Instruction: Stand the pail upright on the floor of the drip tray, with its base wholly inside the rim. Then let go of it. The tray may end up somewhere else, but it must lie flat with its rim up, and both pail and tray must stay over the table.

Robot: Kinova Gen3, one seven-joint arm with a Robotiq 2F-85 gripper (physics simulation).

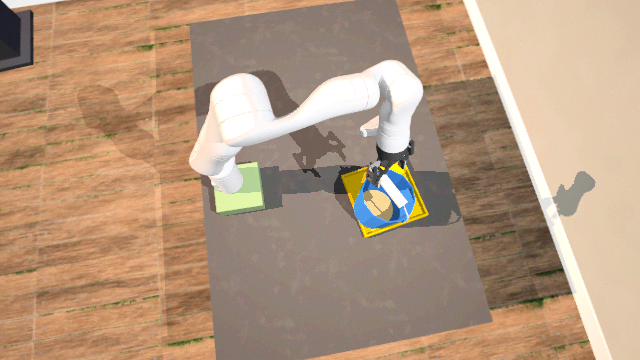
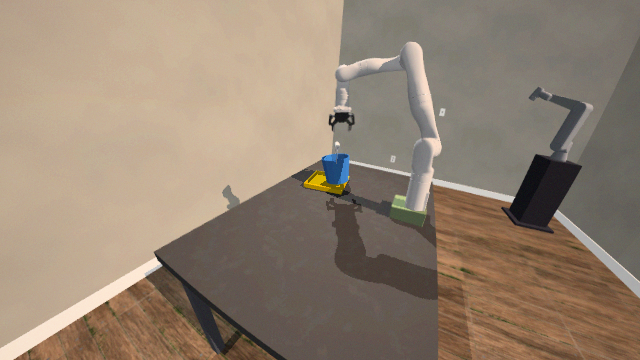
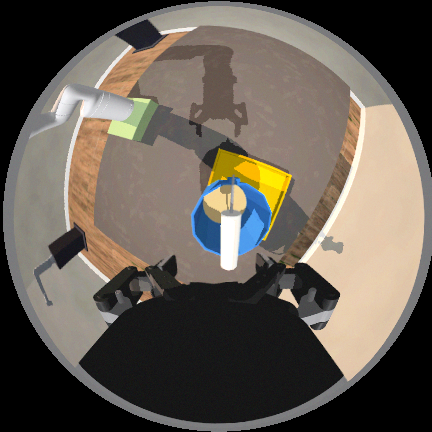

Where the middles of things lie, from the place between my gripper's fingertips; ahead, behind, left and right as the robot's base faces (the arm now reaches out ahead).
The yellow drip tray (image 1: 353,181) lies 5 cm ahead of my hand, 2 cm to the left of it and 33 cm below it.
